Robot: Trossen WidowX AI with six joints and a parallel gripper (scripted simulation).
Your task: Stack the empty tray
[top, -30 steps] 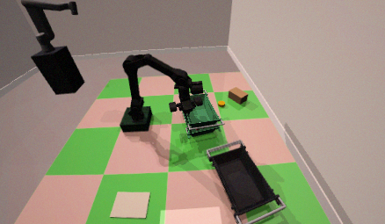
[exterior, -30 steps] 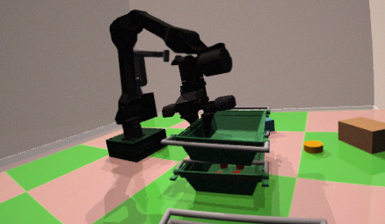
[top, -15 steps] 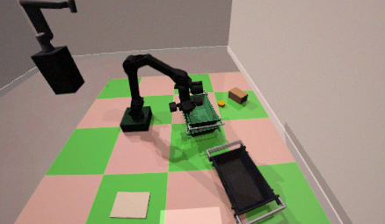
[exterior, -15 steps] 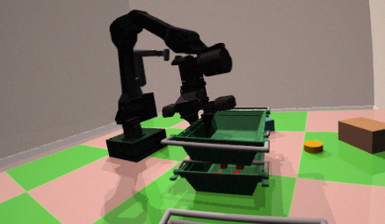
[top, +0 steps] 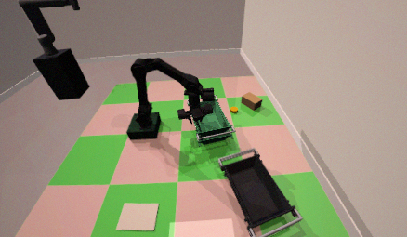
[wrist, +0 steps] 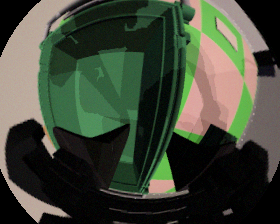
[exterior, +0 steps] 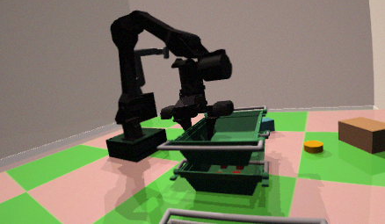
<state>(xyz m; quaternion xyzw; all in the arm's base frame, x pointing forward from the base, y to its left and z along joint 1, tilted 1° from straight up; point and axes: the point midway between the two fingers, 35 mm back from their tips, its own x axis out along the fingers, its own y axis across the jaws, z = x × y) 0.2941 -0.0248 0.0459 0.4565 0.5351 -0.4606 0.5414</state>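
Now: the green tray 7 cm ahead of my gripper tip, 1 cm to the left of it and 3 cm above it. From my gripper tip the other things lie so: blue block (10 cm ahead, 34 cm to the left, 5 cm below); brown box (40 cm ahead, 22 cm to the left, 5 cm below); orange disc (27 cm ahead, 17 cm to the left, 7 cm below).
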